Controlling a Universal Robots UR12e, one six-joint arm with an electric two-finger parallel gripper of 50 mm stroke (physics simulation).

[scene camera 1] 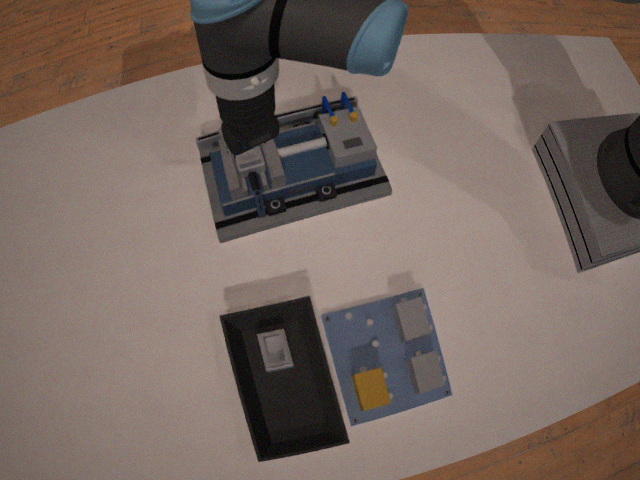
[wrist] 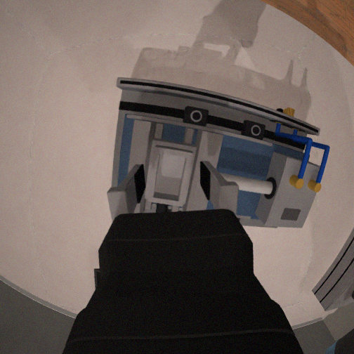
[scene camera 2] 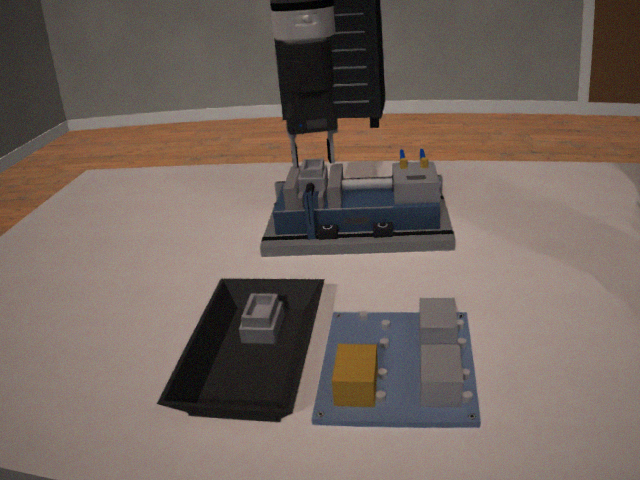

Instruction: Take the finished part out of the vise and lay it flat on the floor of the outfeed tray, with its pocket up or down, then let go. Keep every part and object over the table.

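Places are measured from the arm's base along level axes (x up, y back, z right), in millimetres.
Where they show: gripper, fingertip midpoint: (scene camera 1: 247, 145) (scene camera 2: 313, 163); arm's base, link origin: (scene camera 1: 632, 175).
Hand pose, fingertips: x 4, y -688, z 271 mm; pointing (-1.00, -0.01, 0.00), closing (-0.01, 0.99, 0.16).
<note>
Things, the pixels of their centre, and the offset from my fingertips.
- finished part, body centre: (scene camera 1: 247, 153) (scene camera 2: 313, 174) dx -17, dy -2, dz -4 mm
- grey vise, body centre: (scene camera 1: 290, 156) (scene camera 2: 357, 199) dx -65, dy +66, dz -6 mm
- similar grey part, body centre: (scene camera 2: 261, 317) (scene camera 1: 275, 350) dx -85, dy -62, dz -295 mm
- blue plate, body centre: (scene camera 2: 398, 363) (scene camera 1: 388, 357) dx -111, dy +98, dz -366 mm
- yellow block, body centre: (scene camera 2: 355, 374) (scene camera 1: 370, 389) dx -89, dy +50, dz -405 mm
The finished part (scene camera 1: 251, 163) (scene camera 2: 313, 172) (wrist: 171, 172), light grey with its pocket up, sits between the jaws of the blue and grey vise (scene camera 1: 310, 166) (scene camera 2: 356, 219) (wrist: 245, 157), at the end away from the screw block. My gripper (scene camera 2: 313, 163) (wrist: 172, 173) is open and points down over the vise, with one finger on each side of the part and nothing held. In scene camera 1 its fingertips are hidden behind the gripper body. The black outfeed tray (scene camera 1: 297, 413) (scene camera 2: 242, 384) stands in front of the vise.
A similar grey part (scene camera 1: 275, 350) (scene camera 2: 262, 318) lies pocket up in the tray's rear half. Right of the tray, a blue plate (scene camera 1: 343, 346) (scene camera 2: 400, 408) bears two grey blocks and a yellow block (scene camera 1: 371, 388) (scene camera 2: 355, 374). Blue tubes (scene camera 1: 347, 104) (wrist: 305, 160) rise from the vise's right block.
</note>
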